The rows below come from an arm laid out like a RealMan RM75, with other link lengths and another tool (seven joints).
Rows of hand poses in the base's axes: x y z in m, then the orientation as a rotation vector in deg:
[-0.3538, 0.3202, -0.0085, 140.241, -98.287, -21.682]
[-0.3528, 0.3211, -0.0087, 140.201, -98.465, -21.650]
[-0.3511, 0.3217, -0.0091, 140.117, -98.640, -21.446]
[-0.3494, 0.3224, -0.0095, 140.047, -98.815, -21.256]
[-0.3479, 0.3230, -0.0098, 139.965, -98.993, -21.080]
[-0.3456, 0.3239, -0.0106, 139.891, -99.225, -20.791]
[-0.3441, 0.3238, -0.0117, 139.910, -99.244, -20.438]
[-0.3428, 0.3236, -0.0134, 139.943, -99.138, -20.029]
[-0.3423, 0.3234, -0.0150, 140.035, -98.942, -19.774]
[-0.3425, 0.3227, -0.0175, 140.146, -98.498, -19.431]
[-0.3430, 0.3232, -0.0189, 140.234, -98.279, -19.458]
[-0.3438, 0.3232, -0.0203, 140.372, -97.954, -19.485]
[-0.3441, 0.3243, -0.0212, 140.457, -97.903, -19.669]
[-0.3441, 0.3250, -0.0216, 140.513, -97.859, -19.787]
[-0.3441, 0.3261, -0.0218, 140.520, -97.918, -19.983]
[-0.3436, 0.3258, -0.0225, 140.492, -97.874, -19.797]
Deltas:
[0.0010, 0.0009, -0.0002, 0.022, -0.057, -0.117]
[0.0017, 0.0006, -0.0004, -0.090, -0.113, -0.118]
[0.0017, 0.0007, -0.0004, -0.074, -0.114, -0.115]
[0.0015, 0.0006, -0.0003, -0.074, -0.103, -0.121]
[0.0023, 0.0009, -0.0008, -0.102, -0.179, -0.145]
[0.0015, -0.0001, -0.0011, -0.147, -0.182, 0.014]
[0.0013, -0.0002, -0.0017, -0.209, -0.172, 0.096]
[0.0005, -0.0002, -0.0016, -0.130, -0.098, 0.158]
[-0.0002, -0.0007, -0.0025, -0.249, -0.062, 0.317]
[-0.0005, 0.0005, -0.0014, -0.009, 0.045, 0.155]
[-0.0008, 0.0000, -0.0014, -0.014, 0.057, 0.234]
[-0.0003, 0.0011, -0.0009, 0.124, 0.062, 0.045]
[0.0000, 0.0007, -0.0004, 0.077, 0.043, 0.036]
[0.0000, 0.0011, -0.0002, 0.118, 0.069, -0.045]
[0.0005, -0.0003, -0.0007, -0.122, -0.059, 0.029]

